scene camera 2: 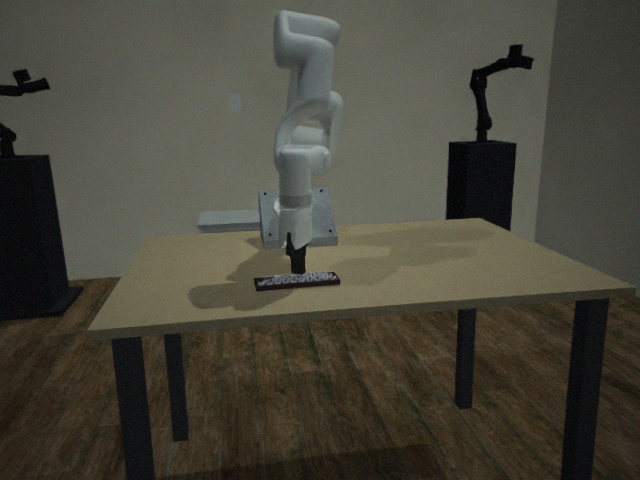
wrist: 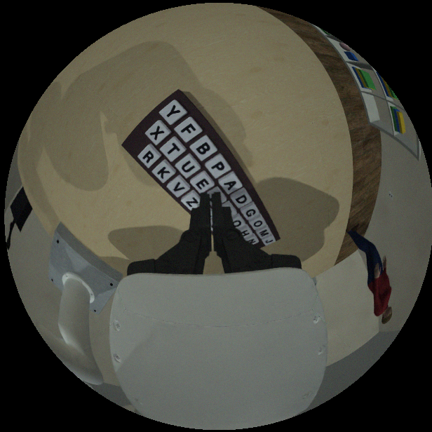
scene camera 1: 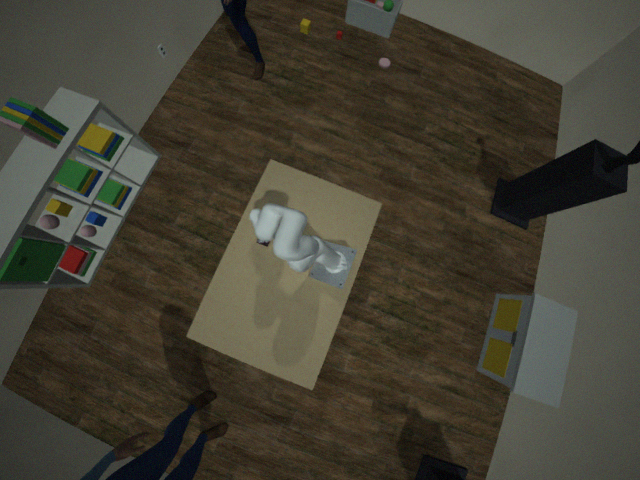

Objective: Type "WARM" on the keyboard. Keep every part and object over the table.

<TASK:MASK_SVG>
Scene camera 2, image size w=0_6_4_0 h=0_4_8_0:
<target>my gripper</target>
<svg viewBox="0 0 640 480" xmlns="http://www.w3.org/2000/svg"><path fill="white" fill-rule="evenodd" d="M312 204L299 208L281 206L279 246L282 249L286 247L286 255L290 256L291 273L302 275L306 272L306 247L312 240L310 209Z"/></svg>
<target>dark keyboard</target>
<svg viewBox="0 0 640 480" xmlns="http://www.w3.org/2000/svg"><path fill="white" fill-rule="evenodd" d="M340 279L335 272L325 271L320 273L303 273L302 275L287 274L254 278L256 291L339 285Z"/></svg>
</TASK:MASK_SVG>
